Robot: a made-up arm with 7 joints. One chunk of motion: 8 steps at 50 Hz.
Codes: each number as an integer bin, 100 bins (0 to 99) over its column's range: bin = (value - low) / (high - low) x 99, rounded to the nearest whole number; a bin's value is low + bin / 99 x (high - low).
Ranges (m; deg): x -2.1..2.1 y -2.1..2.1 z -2.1..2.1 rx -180..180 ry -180..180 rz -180..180
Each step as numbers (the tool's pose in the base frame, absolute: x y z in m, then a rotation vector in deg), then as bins.
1 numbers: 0.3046 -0.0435 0.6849 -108.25 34.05 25.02
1 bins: 57 48 66 20 59 56
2 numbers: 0.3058 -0.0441 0.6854 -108.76 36.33 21.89
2 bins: 57 48 66 20 59 56
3 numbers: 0.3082 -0.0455 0.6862 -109.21 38.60 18.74
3 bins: 57 48 66 19 60 55
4 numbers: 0.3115 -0.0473 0.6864 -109.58 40.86 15.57
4 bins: 57 48 66 19 61 54
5 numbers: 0.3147 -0.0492 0.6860 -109.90 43.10 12.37
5 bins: 57 48 66 19 61 53
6 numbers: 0.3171 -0.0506 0.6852 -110.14 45.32 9.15
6 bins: 57 48 66 19 62 52
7 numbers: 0.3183 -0.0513 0.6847 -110.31 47.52 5.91
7 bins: 57 48 66 19 63 51
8 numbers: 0.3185 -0.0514 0.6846 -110.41 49.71 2.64
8 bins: 57 48 66 19 63 50
